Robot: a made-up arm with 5 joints. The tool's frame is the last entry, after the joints. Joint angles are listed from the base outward. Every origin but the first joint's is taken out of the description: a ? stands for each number. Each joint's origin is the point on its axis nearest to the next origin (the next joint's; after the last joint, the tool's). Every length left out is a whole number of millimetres.
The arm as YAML. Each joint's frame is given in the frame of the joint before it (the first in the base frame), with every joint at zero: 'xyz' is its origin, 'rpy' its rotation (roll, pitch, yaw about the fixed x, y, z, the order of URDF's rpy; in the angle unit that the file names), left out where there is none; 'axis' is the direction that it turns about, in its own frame. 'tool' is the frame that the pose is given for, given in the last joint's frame.
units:
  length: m
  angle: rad
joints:
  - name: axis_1
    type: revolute
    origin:
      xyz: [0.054, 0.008, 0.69]
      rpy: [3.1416, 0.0, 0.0]
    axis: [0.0, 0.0, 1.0]
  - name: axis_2
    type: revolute
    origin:
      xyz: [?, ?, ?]
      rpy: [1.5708, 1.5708, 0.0]
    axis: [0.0, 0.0, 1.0]
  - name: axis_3
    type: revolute
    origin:
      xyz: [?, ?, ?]
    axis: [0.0, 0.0, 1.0]
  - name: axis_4
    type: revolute
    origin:
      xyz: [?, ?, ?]
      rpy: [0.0, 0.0, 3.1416]
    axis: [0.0, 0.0, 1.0]
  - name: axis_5
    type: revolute
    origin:
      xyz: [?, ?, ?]
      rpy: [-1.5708, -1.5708, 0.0]
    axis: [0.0, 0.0, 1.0]
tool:
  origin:
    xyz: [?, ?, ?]
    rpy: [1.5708, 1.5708, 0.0]
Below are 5 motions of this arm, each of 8 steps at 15 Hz.
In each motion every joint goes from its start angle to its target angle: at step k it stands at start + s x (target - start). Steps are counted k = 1, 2, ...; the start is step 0. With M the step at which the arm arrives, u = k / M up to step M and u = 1 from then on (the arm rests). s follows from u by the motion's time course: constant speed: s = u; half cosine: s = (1 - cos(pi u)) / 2; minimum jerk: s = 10 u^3 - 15 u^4 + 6 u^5.
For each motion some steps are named. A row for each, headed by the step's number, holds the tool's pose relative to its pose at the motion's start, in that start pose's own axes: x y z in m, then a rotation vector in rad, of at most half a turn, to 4 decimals.
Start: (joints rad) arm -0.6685 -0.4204 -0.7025 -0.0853 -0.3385
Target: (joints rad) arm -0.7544 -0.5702 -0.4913 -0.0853 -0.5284
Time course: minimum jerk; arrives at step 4
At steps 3, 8:
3: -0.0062 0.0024 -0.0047 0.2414 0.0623 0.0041
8: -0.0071 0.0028 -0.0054 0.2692 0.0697 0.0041

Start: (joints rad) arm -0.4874 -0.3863 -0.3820 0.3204 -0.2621
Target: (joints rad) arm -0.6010 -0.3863 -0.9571 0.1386 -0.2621
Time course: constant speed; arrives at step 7
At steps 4, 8:
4: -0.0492 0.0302 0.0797 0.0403 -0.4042 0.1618
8: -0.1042 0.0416 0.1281 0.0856 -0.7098 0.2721

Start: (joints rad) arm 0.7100 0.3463 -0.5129 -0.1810 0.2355
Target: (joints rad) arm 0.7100 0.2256 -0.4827 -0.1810 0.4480
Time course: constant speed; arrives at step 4
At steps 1, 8:
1: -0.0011 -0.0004 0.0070 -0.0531 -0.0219 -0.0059
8: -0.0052 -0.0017 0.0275 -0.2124 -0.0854 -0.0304

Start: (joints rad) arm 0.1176 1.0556 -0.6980 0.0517 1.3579
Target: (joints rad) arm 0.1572 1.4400 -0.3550 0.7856 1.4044
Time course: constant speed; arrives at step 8
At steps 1, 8:
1: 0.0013 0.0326 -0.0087 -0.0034 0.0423 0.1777
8: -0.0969 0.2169 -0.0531 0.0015 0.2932 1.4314

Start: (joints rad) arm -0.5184 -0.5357 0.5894 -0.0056 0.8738
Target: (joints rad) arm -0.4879 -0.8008 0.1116 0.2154 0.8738
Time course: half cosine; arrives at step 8
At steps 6, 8:
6: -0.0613 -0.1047 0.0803 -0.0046 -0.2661 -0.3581
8: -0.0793 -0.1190 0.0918 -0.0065 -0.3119 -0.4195

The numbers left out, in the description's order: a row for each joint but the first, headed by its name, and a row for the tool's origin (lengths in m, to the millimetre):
axis_2: 0.029 -0.068 0.0
axis_3: 0.063 0.018 0.0
axis_4: 0.007 0.175 0.0
axis_5: 0.004 -0.084 0.0
tool: 0.003 -0.025 0.0

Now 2 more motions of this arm.
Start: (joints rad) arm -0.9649 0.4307 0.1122 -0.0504 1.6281
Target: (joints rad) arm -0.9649 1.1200 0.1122 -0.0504 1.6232
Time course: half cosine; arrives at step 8
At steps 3, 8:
3: 0.0052 0.0588 0.0034 0.0015 -0.0120 0.2124
8: -0.0281 0.1856 0.0107 0.0047 -0.0378 0.6883

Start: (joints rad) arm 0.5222 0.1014 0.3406 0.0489 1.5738
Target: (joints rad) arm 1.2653 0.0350 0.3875 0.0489 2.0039
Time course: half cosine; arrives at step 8
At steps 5, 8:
5: 0.0045 0.0006 -0.1516 -0.0531 0.4504 0.0555
8: -0.0158 0.0125 -0.2157 -0.0706 0.6440 0.1237

